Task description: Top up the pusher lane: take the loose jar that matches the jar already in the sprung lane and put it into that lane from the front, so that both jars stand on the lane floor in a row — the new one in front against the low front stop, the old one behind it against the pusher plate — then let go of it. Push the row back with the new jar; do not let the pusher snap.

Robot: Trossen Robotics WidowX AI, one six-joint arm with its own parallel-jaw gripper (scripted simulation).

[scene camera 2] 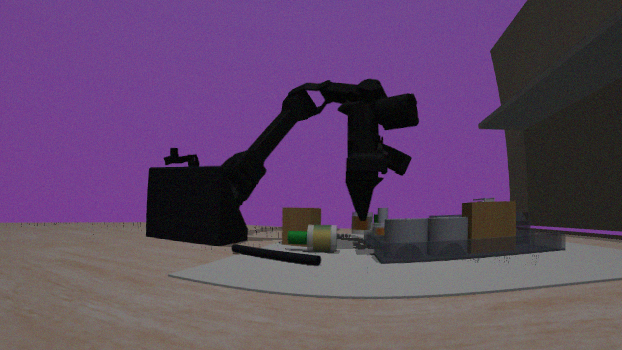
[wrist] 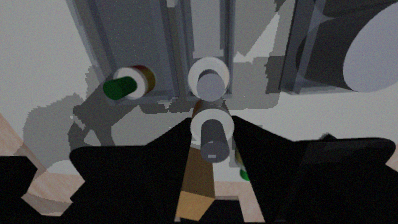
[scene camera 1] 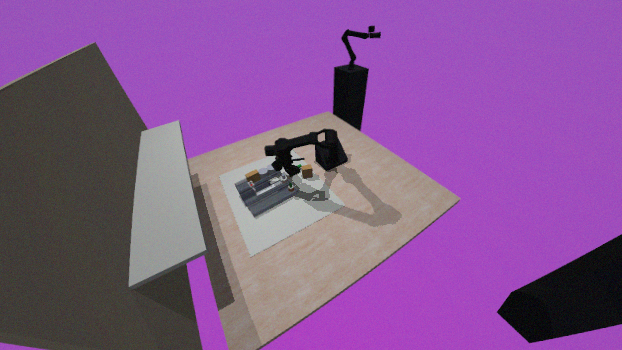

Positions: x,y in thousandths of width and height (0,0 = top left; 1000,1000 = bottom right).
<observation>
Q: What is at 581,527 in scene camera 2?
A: My gripper.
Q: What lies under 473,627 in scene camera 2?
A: A brown box.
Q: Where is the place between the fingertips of my gripper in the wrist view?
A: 531,538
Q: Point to a brown box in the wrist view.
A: At 496,855
</observation>
